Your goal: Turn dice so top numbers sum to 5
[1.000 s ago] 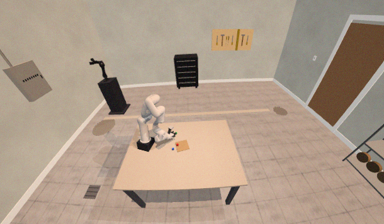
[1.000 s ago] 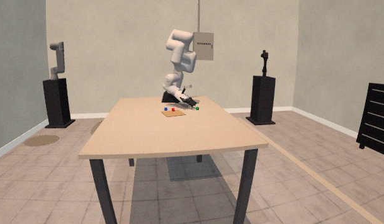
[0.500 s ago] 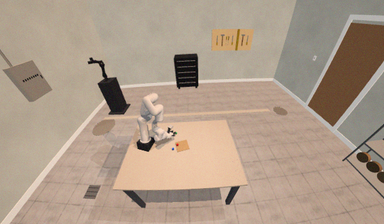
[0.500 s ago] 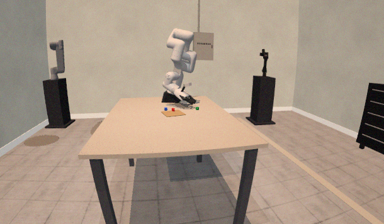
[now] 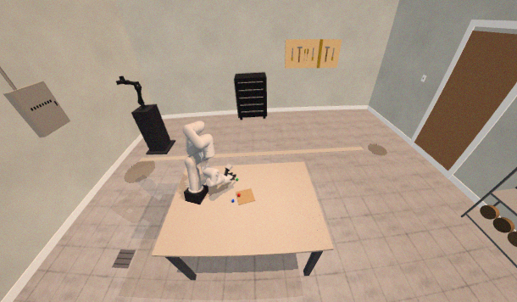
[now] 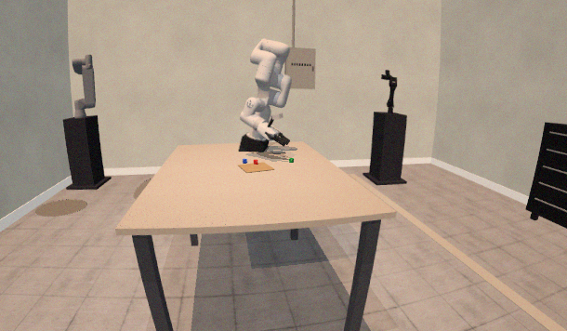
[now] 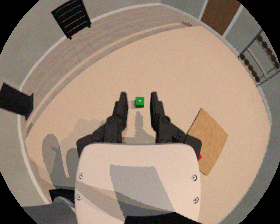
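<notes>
Right now my hand is 2 cm short of the green die, 4 cm to the right of it and 10 cm above it. The rest, counted from my hand: red die 6 cm ahead, 15 cm to the right, 9 cm below; blue die 2 cm ahead, 20 cm to the right, 10 cm below; brown mat 11 cm ahead, 15 cm to the right, 10 cm below.
</notes>
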